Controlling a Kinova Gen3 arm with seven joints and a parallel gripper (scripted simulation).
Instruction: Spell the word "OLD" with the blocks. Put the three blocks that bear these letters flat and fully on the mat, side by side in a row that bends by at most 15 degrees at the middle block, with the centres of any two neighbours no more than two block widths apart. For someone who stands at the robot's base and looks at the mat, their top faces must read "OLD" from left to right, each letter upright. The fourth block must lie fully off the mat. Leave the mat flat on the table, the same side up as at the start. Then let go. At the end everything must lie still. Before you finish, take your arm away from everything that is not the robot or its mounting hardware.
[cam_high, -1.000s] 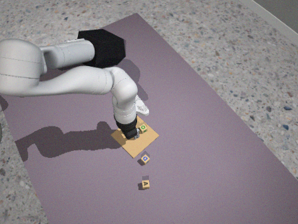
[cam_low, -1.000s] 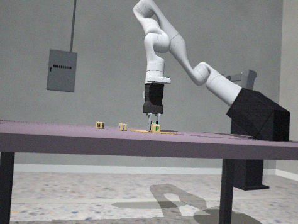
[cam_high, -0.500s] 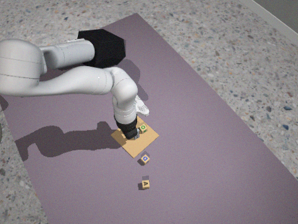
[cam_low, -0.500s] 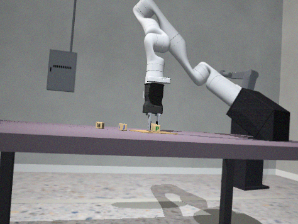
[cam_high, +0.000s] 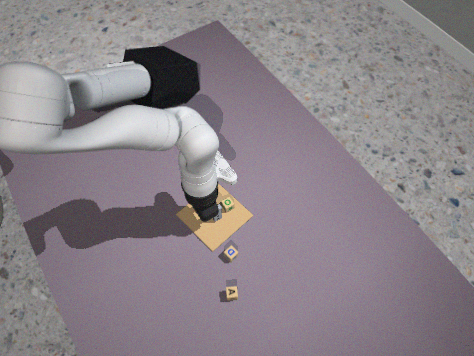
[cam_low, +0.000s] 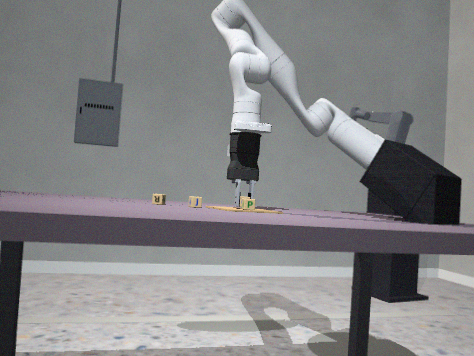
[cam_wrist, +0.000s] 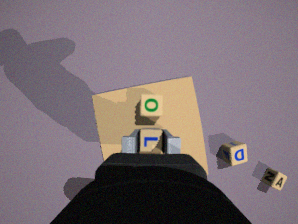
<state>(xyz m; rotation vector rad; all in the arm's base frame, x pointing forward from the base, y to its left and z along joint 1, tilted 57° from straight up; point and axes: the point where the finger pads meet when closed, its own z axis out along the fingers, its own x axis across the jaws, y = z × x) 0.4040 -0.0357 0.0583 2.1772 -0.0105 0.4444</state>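
My gripper is now 1 cm above the L block. From my hand the other things lie so: O block (4 cm to the left, 1 cm below, 1 cm ahead); D block (11 cm ahead, 4 cm to the right, 1 cm below); tan mat (2 cm below).
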